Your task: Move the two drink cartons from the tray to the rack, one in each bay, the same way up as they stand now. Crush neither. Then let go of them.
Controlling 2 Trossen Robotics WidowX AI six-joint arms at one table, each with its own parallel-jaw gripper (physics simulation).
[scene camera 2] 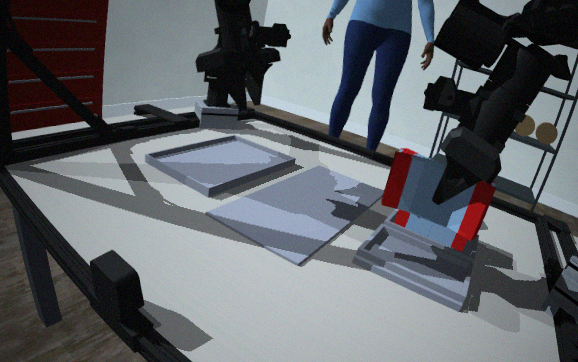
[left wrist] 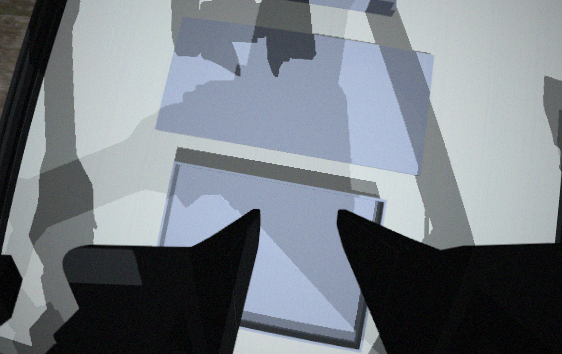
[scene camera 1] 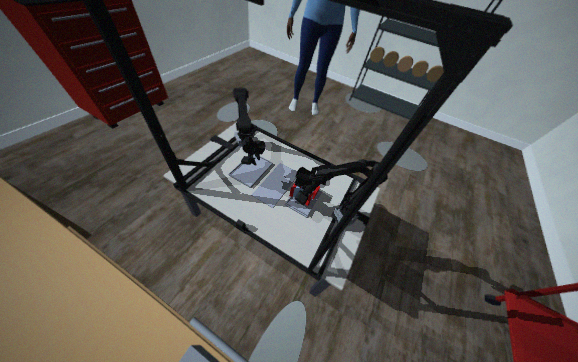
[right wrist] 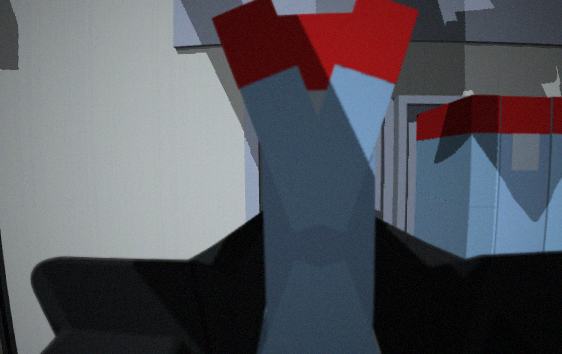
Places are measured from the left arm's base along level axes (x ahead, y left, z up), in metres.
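Pixels of known places: left gripper, between the fingertips: [scene camera 2: 250, 107] [left wrist: 298, 216] [scene camera 1: 257, 162]; right gripper, between the fingertips: [scene camera 2: 437, 198] [right wrist: 310, 218]; left arm's base, origin of its link: [scene camera 2: 216, 104].
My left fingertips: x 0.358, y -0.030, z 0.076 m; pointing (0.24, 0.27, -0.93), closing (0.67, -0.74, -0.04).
For each thing: its middle in the pictures, then the offset to it from my left fingertips. "pt": a spot on its surface instead.
- tray, middle of its body: [left wrist: 265, 253] [scene camera 2: 223, 159] [scene camera 1: 251, 168] dx -0.066, dy -0.016, dz -0.124 m
- blue carton with red ends, middle of its body: [right wrist: 311, 218] [scene camera 2: 437, 192] [scene camera 1: 301, 194] dx +0.308, dy +0.144, dz -0.014 m
- rack, middle of its body: [right wrist: 384, 197] [scene camera 2: 425, 246] [scene camera 1: 304, 197] dx +0.281, dy +0.202, dz -0.122 m
- carton, a spot on its surface: [right wrist: 485, 190] pt dx +0.252, dy +0.223, dz -0.054 m
The tray [scene camera 1: 248, 175] [scene camera 2: 250, 177] [left wrist: 210, 225] at the left holds no carton. My left gripper [scene camera 1: 252, 161] [scene camera 2: 248, 102] [left wrist: 298, 216] is open and empty above it. My right gripper [scene camera 2: 440, 197] [right wrist: 310, 218] is shut on a blue carton with red ends [scene camera 1: 293, 191] [scene camera 2: 397, 180] [right wrist: 315, 50], above one bay of the rack [scene camera 1: 300, 210] [scene camera 2: 415, 287] [right wrist: 401, 130]. This carton looks narrower between the fingers than at its end. The other carton [scene camera 2: 401, 218] [right wrist: 485, 190] stands in the adjacent bay, partly hidden behind the held one in scene camera 2.
A flat grey-blue plate [scene camera 1: 270, 192] [scene camera 2: 280, 220] [left wrist: 385, 105] [right wrist: 525, 25] lies between the tray and the rack. Black frame bars edge the table, with a black block [scene camera 2: 116, 285] at the front. A person [scene camera 1: 320, 45] [scene camera 2: 370, 75] stands behind the table.
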